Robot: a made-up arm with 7 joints. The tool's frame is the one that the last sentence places.
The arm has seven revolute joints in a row. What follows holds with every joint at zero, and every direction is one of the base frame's. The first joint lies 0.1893 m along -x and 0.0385 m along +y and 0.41 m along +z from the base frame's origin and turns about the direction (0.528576, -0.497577, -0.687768). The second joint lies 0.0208 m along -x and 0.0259 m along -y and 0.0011 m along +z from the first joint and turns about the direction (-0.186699, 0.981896, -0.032). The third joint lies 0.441 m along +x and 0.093 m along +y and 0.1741 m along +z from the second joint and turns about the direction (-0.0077, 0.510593, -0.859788). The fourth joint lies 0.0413 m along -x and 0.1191 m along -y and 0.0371 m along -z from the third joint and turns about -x. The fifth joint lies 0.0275 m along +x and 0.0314 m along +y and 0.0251 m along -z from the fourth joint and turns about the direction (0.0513, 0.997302, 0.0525). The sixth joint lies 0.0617 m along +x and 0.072 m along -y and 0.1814 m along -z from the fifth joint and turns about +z. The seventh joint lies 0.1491 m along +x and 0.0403 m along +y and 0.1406 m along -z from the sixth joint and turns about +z. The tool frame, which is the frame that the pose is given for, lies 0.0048 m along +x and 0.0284 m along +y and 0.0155 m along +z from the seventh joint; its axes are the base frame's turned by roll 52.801, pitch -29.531 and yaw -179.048 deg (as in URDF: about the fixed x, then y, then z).
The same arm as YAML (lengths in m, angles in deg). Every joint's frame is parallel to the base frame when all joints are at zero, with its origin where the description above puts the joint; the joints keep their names.
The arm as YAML. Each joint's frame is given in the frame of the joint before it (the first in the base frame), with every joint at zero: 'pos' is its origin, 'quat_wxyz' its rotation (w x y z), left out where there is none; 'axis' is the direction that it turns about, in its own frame. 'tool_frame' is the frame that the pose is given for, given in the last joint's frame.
length_unit: m
angle_unit: deg
joints:
  - joint: joint 1
    pos: [-0.1893, 0.0385, 0.41]
    axis: [0.528576, -0.497577, -0.687768]
  - joint: joint 2
    pos: [-0.0208, -0.0259, 0.0011]
    axis: [-0.186699, 0.981896, -0.032]
  - joint: joint 3
    pos: [0.441, 0.093, 0.1741]
    axis: [-0.0077, 0.510593, -0.859788]
  - joint: joint 4
    pos: [-0.0413, -0.1191, -0.0371]
    axis: [-1.0, 0.0, 0.0]
  - joint: joint 5
    pos: [0.0275, 0.0314, -0.0251]
    axis: [0.0513, 0.997302, 0.0525]
  - joint: joint 6
    pos: [0.0617, -0.072, -0.1814]
    axis: [0.0, 0.0, 1.0]
  - joint: joint 7
    pos: [0.1491, 0.0403, -0.1406]
    axis: [0.0, 0.0, 1.0]
tool_frame:
  pos: [0.0048, 0.0284, 0.0155]
  quat_wxyz: [0.120515, -0.224703, -0.431841, -0.865158]

